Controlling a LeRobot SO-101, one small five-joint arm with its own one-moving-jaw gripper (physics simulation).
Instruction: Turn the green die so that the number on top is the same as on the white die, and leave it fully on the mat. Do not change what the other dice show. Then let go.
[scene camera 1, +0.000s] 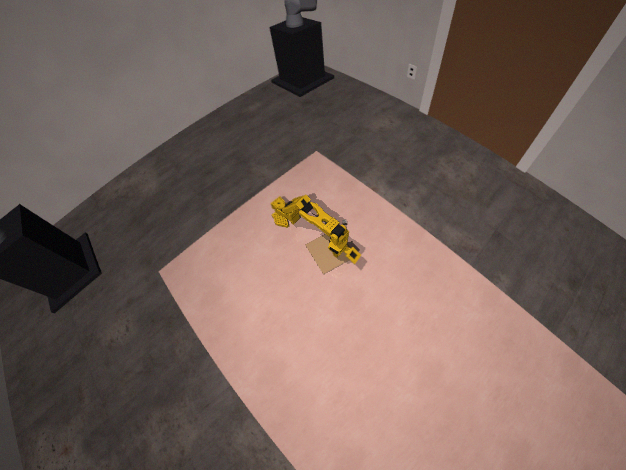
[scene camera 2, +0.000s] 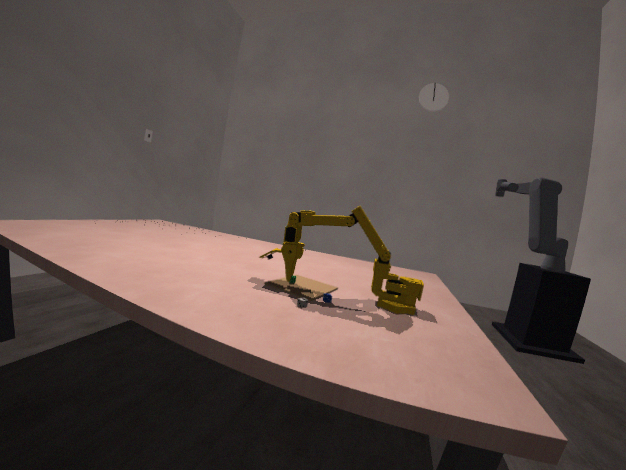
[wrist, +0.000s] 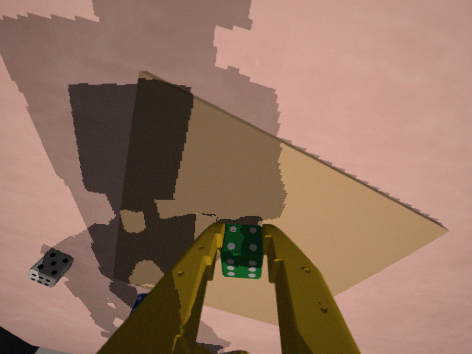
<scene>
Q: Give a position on a green die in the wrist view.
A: At 241, 255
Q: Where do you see a tan mat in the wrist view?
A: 190, 164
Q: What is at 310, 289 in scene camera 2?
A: A tan mat.
</scene>
